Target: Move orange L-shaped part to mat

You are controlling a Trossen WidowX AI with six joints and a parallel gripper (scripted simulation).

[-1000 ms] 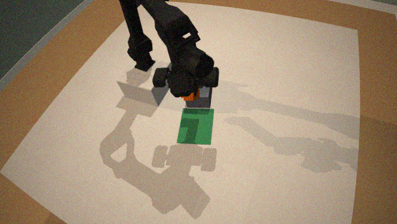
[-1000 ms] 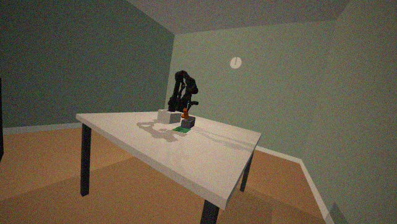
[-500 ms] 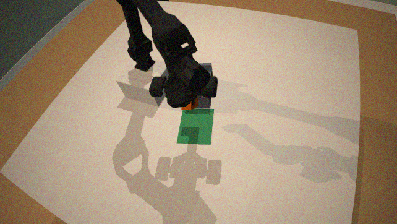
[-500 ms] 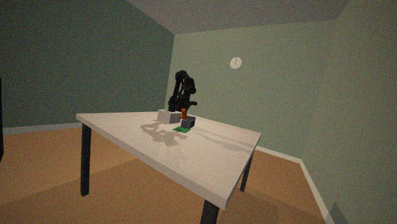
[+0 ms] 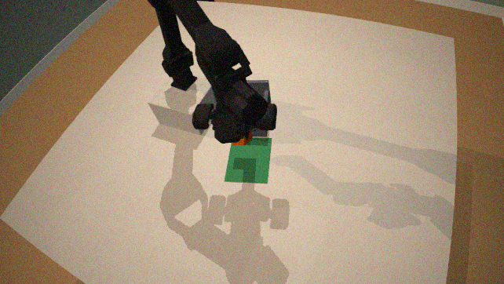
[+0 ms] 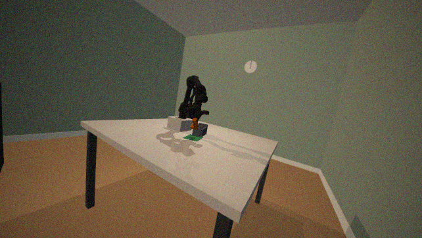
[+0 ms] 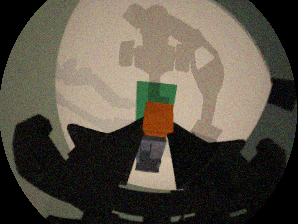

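The green mat is 1 cm behind my gripper tip, 2 cm to the left of it and 15 cm below it. The rest, counted from my gripper tip: orange L-shaped part: 3 cm behind, 2 cm to the left, 3 cm below.
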